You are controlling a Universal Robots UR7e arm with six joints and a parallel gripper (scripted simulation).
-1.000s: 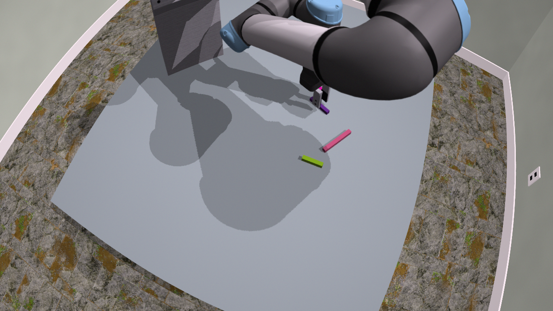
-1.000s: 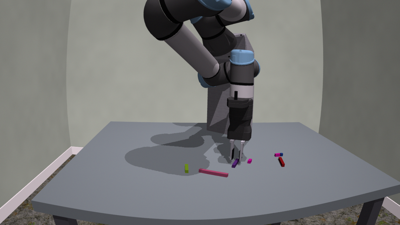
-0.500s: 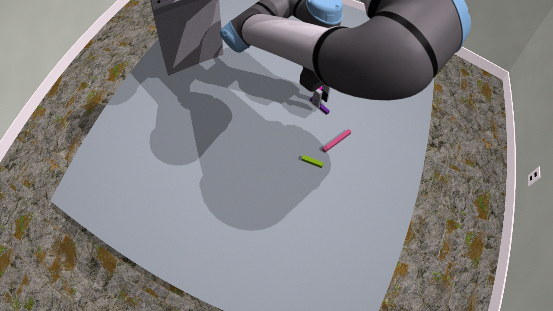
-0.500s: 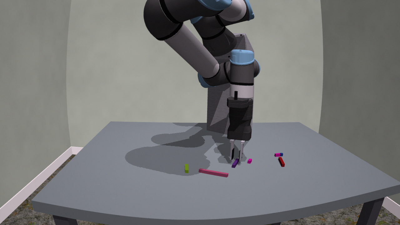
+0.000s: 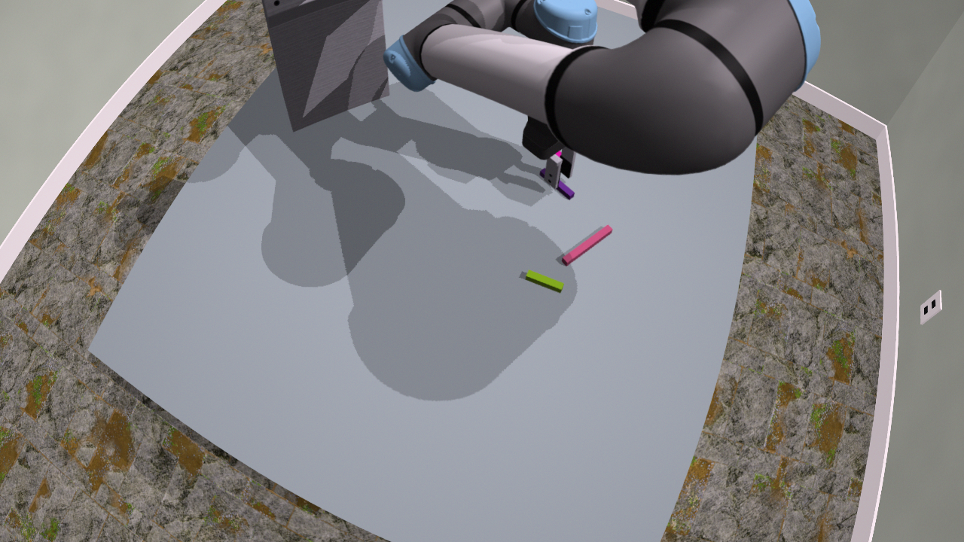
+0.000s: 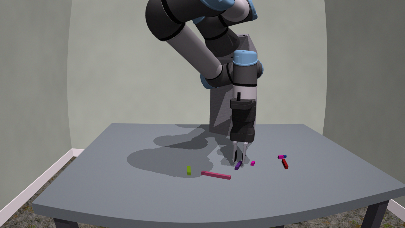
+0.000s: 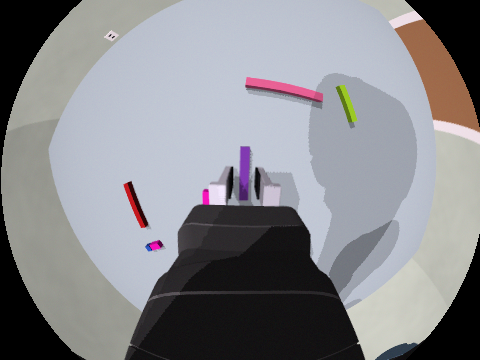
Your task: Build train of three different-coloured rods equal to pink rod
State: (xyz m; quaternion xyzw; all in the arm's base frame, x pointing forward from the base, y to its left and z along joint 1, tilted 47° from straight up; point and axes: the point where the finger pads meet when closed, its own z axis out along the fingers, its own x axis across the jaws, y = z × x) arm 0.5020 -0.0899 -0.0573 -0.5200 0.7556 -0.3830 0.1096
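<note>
Right now the purple rod is 3 cm below my hand. Round my hand: lime rod 2 cm ahead, 16 cm to the right, 3 cm below; red rod 4 cm ahead, 16 cm to the left, 3 cm below; pink rod 6 cm ahead, 9 cm to the right, 3 cm below.
</note>
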